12 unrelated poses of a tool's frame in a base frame.
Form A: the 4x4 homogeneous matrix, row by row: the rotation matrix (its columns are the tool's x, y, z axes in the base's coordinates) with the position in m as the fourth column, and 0 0 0 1 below. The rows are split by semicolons.
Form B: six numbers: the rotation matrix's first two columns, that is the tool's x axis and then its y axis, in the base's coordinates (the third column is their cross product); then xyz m. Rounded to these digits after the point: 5 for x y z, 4 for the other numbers.
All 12 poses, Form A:
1: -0.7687 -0.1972 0.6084 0.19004; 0.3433 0.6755 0.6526 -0.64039; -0.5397 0.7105 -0.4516 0.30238; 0 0 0 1
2: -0.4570 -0.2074 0.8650 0.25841; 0.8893 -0.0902 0.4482 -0.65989; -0.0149 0.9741 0.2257 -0.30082; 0 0 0 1
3: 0.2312 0.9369 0.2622 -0.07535; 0.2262 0.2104 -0.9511 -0.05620; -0.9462 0.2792 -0.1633 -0.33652; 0 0 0 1
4: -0.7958 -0.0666 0.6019 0.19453; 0.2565 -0.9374 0.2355 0.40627; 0.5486 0.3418 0.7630 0.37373; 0 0 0 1
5: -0.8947 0.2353 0.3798 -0.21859; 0.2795 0.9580 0.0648 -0.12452; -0.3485 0.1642 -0.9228 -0.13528; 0 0 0 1
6: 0.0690 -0.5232 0.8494 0.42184; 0.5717 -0.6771 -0.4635 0.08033; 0.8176 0.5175 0.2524 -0.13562; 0 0 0 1
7: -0.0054 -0.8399 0.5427 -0.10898; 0.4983 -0.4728 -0.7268 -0.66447; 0.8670 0.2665 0.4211 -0.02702; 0 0 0 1
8: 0.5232 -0.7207 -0.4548 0.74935; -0.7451 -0.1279 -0.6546 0.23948; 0.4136 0.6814 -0.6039 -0.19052; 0 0 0 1
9: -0.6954 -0.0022 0.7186 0.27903; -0.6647 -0.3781 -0.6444 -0.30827; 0.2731 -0.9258 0.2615 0.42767; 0 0 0 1
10: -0.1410 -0.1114 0.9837 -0.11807; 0.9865 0.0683 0.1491 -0.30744; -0.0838 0.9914 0.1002 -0.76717; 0 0 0 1
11: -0.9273 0.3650 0.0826 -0.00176; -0.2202 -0.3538 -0.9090 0.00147; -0.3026 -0.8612 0.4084 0.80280; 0 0 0 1
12: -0.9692 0.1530 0.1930 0.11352; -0.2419 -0.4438 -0.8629 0.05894; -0.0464 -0.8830 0.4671 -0.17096; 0 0 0 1
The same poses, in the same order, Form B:
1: -0.7687 0.3433 -0.5397 -0.1972 0.6755 0.7105 0.19004 -0.64039 0.30238
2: -0.4570 0.8893 -0.0149 -0.2074 -0.0902 0.9741 0.25841 -0.65989 -0.30082
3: 0.2312 0.2262 -0.9462 0.9369 0.2104 0.2792 -0.07535 -0.05620 -0.33652
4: -0.7958 0.2565 0.5486 -0.0666 -0.9374 0.3418 0.19453 0.40627 0.37373
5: -0.8947 0.2795 -0.3485 0.2353 0.9580 0.1642 -0.21859 -0.12452 -0.13528
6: 0.0690 0.5717 0.8176 -0.5232 -0.6771 0.5175 0.42184 0.08033 -0.13562
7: -0.0054 0.4983 0.8670 -0.8399 -0.4728 0.2665 -0.10898 -0.66447 -0.02702
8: 0.5232 -0.7451 0.4136 -0.7207 -0.1279 0.6814 0.74935 0.23948 -0.19052
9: -0.6954 -0.6647 0.2731 -0.0022 -0.3781 -0.9258 0.27903 -0.30827 0.42767
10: -0.1410 0.9865 -0.0838 -0.1114 0.0683 0.9914 -0.11807 -0.30744 -0.76717
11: -0.9273 -0.2202 -0.3026 0.3650 -0.3538 -0.8612 -0.00176 0.00147 0.80280
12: -0.9692 -0.2419 -0.0464 0.1530 -0.4438 -0.8830 0.11352 0.05894 -0.17096
